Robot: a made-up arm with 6 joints.
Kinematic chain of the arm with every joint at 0, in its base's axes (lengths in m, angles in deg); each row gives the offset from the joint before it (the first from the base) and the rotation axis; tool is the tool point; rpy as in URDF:
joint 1: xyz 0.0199 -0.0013 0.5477 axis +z
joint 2: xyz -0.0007 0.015 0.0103 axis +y
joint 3: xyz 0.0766 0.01 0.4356 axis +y
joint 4: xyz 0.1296 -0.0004 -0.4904 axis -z
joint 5: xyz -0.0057 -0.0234 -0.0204 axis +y
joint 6: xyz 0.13 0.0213 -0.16 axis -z
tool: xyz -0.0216 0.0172 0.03 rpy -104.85 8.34 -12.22
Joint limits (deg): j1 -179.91..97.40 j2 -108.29..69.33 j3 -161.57..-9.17 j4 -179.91..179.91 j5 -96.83..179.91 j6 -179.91..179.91
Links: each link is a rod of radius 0.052 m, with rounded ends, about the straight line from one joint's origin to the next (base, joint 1, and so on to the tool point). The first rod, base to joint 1, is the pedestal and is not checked.
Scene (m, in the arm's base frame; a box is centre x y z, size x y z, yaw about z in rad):
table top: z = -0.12
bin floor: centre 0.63 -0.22 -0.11 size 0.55 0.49 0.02 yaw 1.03
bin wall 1: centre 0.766 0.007 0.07 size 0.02 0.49 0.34 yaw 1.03
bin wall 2: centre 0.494 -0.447 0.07 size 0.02 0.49 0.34 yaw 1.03
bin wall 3: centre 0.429 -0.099 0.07 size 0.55 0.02 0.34 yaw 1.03
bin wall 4: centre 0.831 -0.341 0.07 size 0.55 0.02 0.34 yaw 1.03
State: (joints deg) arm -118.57 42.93 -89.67 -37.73 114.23 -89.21
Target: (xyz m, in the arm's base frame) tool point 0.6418 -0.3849 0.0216
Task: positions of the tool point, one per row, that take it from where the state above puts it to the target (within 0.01 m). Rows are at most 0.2 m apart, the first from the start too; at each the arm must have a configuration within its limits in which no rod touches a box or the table.
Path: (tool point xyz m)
1: -0.2755 -0.7108 0.4338
2: -0.1033 -0.7552 0.4209
3: 0.0745 -0.7580 0.4086
4: 0.2474 -0.7188 0.3971
5: 0.4054 -0.6400 0.3867
6: 0.5395 -0.5263 0.3771
7: 0.6417 -0.3849 0.3685
8: 0.6592 -0.3951 0.2585
9: 0.6595 -0.3955 0.1415
10: 0.6418 -0.3850 0.0216

